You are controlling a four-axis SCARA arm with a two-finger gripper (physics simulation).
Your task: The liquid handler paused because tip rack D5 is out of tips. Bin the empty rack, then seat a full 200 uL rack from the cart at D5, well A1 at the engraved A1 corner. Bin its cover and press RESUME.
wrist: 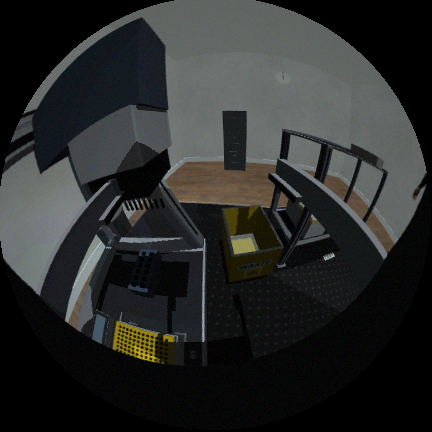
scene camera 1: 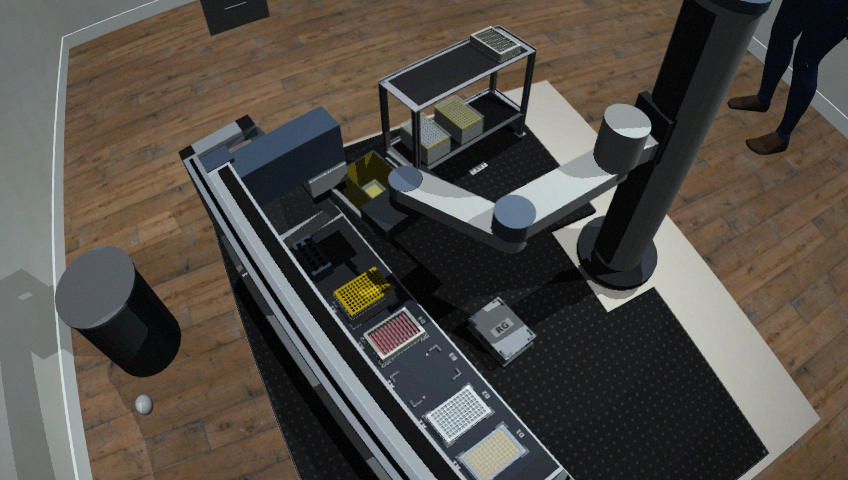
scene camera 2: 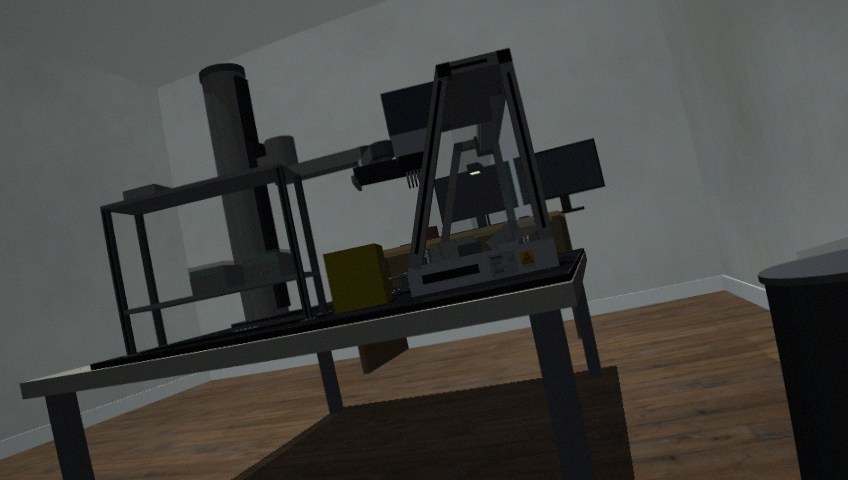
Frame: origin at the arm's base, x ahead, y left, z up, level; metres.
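Where they show: gripper, fingertip midpoint: (wrist: pixel 194 171) (scene camera 1: pixel 360 171) (scene camera 2: pixel 385 172); arm's base, origin of the base link: (scene camera 1: pixel 616 253).
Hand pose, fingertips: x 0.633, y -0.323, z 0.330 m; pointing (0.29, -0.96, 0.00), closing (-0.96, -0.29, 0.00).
Things, the pixels of their centre, and the offset from my fingertips. "*": a spot on its surface instead.
- yellow tip rack, body centre: (wrist: pixel 147 348) (scene camera 1: pixel 364 296) (scene camera 2: pixel 454 250) 0.089 m ahead, 0.186 m left, 0.229 m down
- yellow waste bin, body centre: (scene camera 2: pixel 359 277) (wrist: pixel 245 242) (scene camera 1: pixel 376 191) 0.072 m back, 0.128 m right, 0.249 m down
- white-dotted rack, body centre: (scene camera 2: pixel 268 258) (scene camera 1: pixel 425 132) (wrist: pixel 309 206) 0.261 m back, 0.198 m right, 0.159 m down
- yellow-topped rack, body centre: (scene camera 2: pixel 217 269) (scene camera 1: pixel 458 114) 0.388 m back, 0.227 m right, 0.159 m down
- grey rack, body centre: (scene camera 2: pixel 152 197) (scene camera 1: pixel 495 44) (wrist: pixel 366 155) 0.515 m back, 0.257 m right, 0.049 m up
- dark blue holder, surface spot: (wrist: pixel 144 272) (scene camera 1: pixel 316 255) * 0.158 m ahead, 0.022 m left, 0.224 m down
- pink-striped plate, body centre: (scene camera 1: pixel 394 335) 0.064 m ahead, 0.307 m left, 0.243 m down
- grey RG box, body centre: (scene camera 1: pixel 501 331) (scene camera 2: pixel 393 284) 0.187 m back, 0.395 m left, 0.289 m down
My gripper (scene camera 1: pixel 360 172) (wrist: pixel 194 171) is open and empty, its fingers wide apart high above the deck edge and the waste bin. A yellow tip rack (scene camera 1: pixel 361 292) (wrist: pixel 142 342) with dark, empty-looking holes sits at D5. The yellow waste bin (scene camera 1: pixel 380 169) (scene camera 2: pixel 357 279) (wrist: pixel 250 267) stands open beside the deck; a pale rectangle shows inside. The cart (scene camera 1: pixel 416 139) (scene camera 2: pixel 291 237) holds a white-dotted rack (scene camera 1: pixel 427 142) and a yellow-topped rack (scene camera 1: pixel 458 120) on its lower shelf. A grey rack (scene camera 1: pixel 495 44) (scene camera 2: pixel 146 191) is on top. The RESUME button and engraved A1 corner cannot be made out.
The blue pipetting head (scene camera 1: pixel 291 151) (scene camera 2: pixel 407 110) (wrist: pixel 105 90) hangs left of my gripper. A dark blue holder (scene camera 1: pixel 312 256) (wrist: pixel 144 272) lies beyond D5; a pink-striped plate (scene camera 1: pixel 394 334) sits at D4. A grey RG box (scene camera 1: pixel 502 327) stands on the mat. Gantry rails (scene camera 1: pixel 297 297) run along the deck.
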